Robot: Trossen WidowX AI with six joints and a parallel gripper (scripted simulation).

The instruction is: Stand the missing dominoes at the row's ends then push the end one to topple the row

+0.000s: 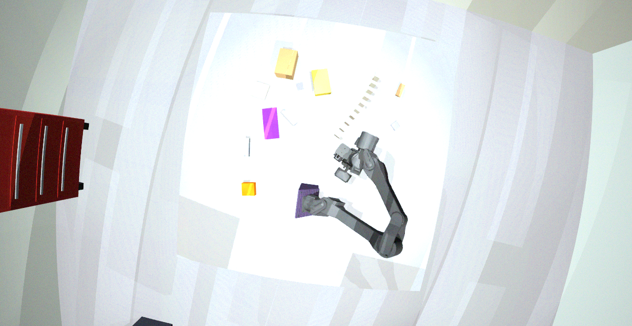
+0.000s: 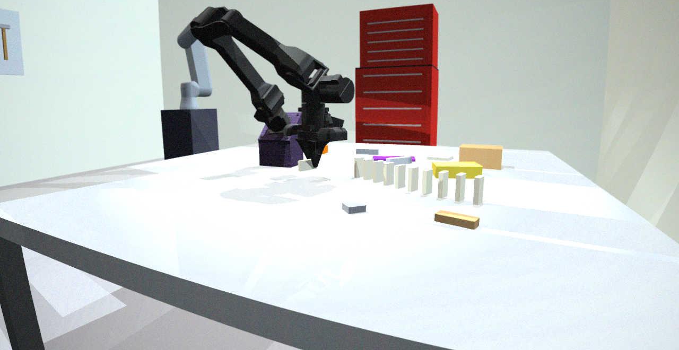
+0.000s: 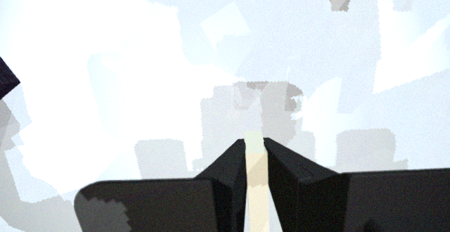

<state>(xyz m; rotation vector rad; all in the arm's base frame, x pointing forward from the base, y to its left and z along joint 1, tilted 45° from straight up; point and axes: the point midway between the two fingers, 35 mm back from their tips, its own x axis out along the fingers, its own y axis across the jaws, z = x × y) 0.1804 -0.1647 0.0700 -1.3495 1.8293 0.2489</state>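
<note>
The grey block lies 17 cm ahead of my gripper tip, 21 cm to the right of it and 3 cm below it. The rest, counted from my gripper tip: yellow block: 34 cm ahead, 15 cm to the left, 2 cm below; magenta slab: 14 cm ahead, 36 cm to the left, 3 cm below; brown block: 34 cm ahead, 23 cm to the right, 3 cm below.
</note>
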